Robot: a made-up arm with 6 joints.
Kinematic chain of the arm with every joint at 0, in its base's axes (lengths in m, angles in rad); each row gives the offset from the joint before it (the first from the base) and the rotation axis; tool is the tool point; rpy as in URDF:
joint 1: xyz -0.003 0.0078 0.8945 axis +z
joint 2: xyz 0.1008 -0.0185 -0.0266 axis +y
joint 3: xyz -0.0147 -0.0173 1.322 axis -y
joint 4: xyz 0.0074 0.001 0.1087 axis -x
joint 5: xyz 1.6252 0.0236 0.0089 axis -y
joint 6: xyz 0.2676 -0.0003 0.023 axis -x
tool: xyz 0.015 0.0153 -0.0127 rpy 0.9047 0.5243 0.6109
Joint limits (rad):
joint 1: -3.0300..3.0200
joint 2: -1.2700..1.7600
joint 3: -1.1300..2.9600
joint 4: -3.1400..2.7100
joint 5: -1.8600..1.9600
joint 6: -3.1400..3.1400
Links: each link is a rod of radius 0.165 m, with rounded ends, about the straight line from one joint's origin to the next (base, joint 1, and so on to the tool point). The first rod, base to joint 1, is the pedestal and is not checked.
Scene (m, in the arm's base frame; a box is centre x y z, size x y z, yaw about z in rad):
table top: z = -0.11
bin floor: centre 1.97 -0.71 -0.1 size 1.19 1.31 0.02 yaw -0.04
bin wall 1: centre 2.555 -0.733 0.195 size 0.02 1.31 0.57 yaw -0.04
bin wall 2: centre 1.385 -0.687 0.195 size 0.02 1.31 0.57 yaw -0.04
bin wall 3: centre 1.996 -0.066 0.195 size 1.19 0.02 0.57 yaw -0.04
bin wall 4: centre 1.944 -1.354 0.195 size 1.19 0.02 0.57 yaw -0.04
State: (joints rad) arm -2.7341 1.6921 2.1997 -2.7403 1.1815 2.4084
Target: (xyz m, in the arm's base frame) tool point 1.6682 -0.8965 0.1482
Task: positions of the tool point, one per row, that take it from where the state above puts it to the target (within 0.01 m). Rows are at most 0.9 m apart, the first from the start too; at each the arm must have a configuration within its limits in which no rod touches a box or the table.
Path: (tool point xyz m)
1: -2.4520 -1.8369 1.3759
2: -1.8349 -2.4594 1.3181
3: -1.0441 -2.8213 1.2595
4: -0.1964 -2.8800 1.2006
5: 0.5862 -2.6439 1.1434
6: 1.1980 -2.1698 1.0884
7: 1.5676 -1.5501 1.0361
8: 1.6682 -0.8964 0.9857
9: 1.7108 -0.9183 0.5737
10: 1.6682 -0.8965 0.1482

